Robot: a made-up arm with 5 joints. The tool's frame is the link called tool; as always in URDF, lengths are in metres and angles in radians. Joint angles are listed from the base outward. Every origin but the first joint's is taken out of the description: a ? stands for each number. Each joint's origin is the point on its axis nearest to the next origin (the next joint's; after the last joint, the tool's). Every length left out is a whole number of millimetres.
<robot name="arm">
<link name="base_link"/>
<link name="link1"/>
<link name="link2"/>
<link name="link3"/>
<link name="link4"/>
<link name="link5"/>
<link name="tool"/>
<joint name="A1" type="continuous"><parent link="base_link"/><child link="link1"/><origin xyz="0 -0.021 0.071" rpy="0 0 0"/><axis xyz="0 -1 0"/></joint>
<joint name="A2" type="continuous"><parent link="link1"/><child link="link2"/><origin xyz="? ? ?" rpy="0 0 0"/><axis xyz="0 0 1"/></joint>
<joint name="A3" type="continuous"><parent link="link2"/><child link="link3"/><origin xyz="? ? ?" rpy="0 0 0"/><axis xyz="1 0 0"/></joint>
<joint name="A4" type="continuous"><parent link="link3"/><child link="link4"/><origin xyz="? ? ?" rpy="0 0 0"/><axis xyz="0 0 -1"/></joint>
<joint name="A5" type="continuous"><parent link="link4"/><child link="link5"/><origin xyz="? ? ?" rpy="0 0 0"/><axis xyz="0 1 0"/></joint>
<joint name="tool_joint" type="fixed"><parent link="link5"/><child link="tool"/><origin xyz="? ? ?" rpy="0 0 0"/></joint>
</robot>
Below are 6 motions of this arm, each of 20 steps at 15 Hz.
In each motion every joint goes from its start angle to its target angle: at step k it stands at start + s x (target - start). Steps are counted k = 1, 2, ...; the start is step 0. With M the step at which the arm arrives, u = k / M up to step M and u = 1 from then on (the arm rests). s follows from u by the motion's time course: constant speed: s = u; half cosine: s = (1 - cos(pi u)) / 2; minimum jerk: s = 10 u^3 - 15 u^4 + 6 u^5.
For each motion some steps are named. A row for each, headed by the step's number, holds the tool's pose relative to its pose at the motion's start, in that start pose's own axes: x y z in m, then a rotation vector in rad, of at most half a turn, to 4 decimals.
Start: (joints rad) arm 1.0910 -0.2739 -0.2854 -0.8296 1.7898
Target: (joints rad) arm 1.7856 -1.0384 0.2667 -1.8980 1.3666
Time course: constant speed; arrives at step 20
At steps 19, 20:
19: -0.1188 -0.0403 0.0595 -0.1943 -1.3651 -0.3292
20: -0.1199 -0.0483 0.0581 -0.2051 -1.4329 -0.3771

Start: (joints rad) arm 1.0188 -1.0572 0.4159 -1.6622 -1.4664
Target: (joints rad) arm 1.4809 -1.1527 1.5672 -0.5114 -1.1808
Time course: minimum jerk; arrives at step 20
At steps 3, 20:
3: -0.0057 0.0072 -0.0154 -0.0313 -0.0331 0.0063
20: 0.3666 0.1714 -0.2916 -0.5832 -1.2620 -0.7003

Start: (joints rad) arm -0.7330 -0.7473 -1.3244 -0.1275 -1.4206
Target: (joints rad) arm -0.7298 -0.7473 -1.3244 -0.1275 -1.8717
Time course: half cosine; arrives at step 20
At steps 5, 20:
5: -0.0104 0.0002 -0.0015 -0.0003 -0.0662 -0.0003
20: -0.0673 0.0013 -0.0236 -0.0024 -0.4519 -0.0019

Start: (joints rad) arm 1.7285 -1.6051 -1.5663 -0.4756 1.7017
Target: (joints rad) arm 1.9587 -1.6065 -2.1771 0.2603 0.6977
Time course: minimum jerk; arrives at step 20
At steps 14, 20:
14: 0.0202 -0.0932 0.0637 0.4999 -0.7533 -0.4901
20: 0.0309 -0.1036 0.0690 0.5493 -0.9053 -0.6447

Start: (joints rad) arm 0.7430 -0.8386 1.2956 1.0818 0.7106
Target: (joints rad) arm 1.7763 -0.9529 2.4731 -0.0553 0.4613
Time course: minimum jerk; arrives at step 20
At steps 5, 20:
5: -0.0951 -0.0267 0.0191 -0.0203 0.1329 0.2234
20: -0.1372 -0.6996 0.5097 0.7063 1.0548 2.1577

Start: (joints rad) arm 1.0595 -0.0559 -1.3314 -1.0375 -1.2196
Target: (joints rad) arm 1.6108 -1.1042 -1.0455 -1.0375 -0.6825
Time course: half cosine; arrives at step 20
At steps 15, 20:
15: 0.4310 0.0601 -0.1769 -0.1513 0.3607 -1.0793
20: 0.4806 0.0149 -0.1993 -0.1262 0.3652 -1.2738

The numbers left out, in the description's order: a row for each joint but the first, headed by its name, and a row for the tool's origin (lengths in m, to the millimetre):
A2: -0.076 0 0.274
A3: -0.092 0.108 0
A4: 0 0.089 -0.24
A5: -0.11 0.236 0
tool: -0.017 0 0.158

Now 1 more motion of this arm.
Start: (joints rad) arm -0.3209 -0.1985 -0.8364 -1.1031 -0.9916
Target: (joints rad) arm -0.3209 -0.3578 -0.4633 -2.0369 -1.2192
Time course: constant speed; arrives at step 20
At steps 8, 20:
8: -0.0344 -0.0844 0.0235 0.3244 -0.2219 0.0939
20: -0.0790 -0.2300 -0.0409 0.7619 -0.5972 0.2699

